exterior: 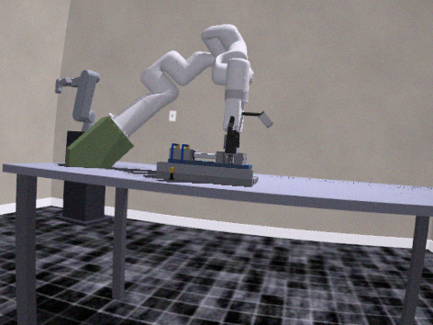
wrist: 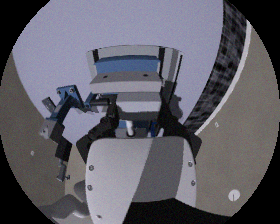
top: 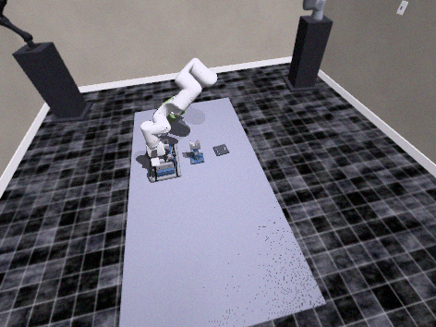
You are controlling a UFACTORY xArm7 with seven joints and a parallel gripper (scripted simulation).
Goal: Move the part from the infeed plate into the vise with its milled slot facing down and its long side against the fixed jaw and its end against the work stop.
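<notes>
Right now the part is 2 cm below my hand. Also, from my hand: air cylinder: 17 cm behind, 1 cm to the right, 3 cm below; blue vise bed: 7 cm behind, 1 cm to the left, 7 cm below.
</notes>
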